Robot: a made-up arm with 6 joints.
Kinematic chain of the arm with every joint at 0, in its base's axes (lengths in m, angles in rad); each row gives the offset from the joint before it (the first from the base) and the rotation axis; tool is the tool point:
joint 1: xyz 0 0 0.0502 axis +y
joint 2: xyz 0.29 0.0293 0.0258 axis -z
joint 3: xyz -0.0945 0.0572 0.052 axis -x
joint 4: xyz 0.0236 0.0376 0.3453 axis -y
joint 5: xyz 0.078 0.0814 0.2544 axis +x
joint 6: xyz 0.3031 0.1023 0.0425 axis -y
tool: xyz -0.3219 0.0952 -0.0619
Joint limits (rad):
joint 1: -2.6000..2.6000
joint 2: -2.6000..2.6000
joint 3: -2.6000..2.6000
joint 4: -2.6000..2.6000
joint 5: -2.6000..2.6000
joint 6: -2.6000..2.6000
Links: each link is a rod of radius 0.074 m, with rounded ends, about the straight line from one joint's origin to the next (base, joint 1, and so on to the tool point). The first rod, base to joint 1, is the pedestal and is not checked.
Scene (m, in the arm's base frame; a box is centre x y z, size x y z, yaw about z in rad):
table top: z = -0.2
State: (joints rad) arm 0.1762 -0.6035 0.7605 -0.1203 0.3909 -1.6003
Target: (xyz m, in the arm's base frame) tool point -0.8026 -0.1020 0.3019
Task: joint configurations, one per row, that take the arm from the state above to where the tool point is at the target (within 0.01 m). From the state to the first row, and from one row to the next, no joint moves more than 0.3 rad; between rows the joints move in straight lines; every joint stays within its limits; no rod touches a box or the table.
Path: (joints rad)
1: 0.1129 -0.8397 0.8541 0.0302 0.3647 -1.5255
2: 0.0496 -1.0760 0.9477 0.1807 0.3385 -1.4506
3: -0.0137 -1.3122 1.0414 0.3312 0.3123 -1.3758
4: -0.0770 -1.5484 1.1350 0.4817 0.2861 -1.3009

